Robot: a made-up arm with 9 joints.
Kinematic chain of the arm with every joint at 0, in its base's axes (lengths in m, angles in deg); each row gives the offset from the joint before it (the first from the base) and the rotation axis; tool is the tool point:
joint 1: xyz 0 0 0.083 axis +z
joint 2: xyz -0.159 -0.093 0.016 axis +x
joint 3: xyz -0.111 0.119 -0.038 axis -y
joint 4: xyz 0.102 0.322 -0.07 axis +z
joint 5: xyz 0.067 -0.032 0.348 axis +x
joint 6: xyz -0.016 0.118 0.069 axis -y
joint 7: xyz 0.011 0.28 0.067 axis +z
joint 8: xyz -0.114 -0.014 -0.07 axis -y
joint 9: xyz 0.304 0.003 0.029 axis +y
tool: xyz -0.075 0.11 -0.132
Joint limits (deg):
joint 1: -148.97..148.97
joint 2: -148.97..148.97
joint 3: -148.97..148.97
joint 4: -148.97..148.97
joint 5: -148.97..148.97
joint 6: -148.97..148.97
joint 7: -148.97..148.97
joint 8: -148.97..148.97
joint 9: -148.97..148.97
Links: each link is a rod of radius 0.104 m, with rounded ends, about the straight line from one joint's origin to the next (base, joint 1, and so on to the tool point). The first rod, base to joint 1, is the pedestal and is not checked.
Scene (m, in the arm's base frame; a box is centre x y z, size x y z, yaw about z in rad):
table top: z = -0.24
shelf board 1: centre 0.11 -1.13 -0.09 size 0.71 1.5 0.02 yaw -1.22
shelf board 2: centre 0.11 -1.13 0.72 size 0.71 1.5 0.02 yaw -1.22
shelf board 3: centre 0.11 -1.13 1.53 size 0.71 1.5 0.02 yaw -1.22
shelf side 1: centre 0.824 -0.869 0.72 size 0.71 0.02 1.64 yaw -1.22
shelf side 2: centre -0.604 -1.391 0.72 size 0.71 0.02 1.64 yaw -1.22
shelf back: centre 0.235 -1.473 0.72 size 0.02 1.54 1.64 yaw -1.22
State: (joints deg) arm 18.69 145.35 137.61 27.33 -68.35 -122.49 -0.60 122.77 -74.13
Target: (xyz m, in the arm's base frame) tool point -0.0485 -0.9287 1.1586
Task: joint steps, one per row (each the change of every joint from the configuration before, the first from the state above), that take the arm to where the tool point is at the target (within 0.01 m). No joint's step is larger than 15 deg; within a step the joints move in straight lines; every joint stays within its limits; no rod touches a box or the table.
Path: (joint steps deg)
1: -13.90 -8.61 0.84 -5.69 -2.07 5.64 3.78 -4.35 -5.67
2: -13.90 -8.62 0.84 -5.70 -2.06 5.64 3.79 -4.36 -5.68
3: -13.90 -8.61 0.85 -5.69 -2.07 5.64 3.78 -4.35 -5.67
4: 14.09 -3.56 1.16 11.86 8.18 -2.30 -6.05 7.05 5.14
5: 14.08 -3.56 1.16 11.86 8.17 -2.31 -6.05 7.06 5.13
6: 14.09 -3.56 1.16 11.87 8.18 -2.30 -6.06 7.06 5.14
7: 7.02 10.25 -0.41 -8.23 7.68 3.22 -1.84 7.94 -7.24
8: 7.02 10.26 -0.42 -8.23 7.68 3.23 -1.85 7.94 -7.25

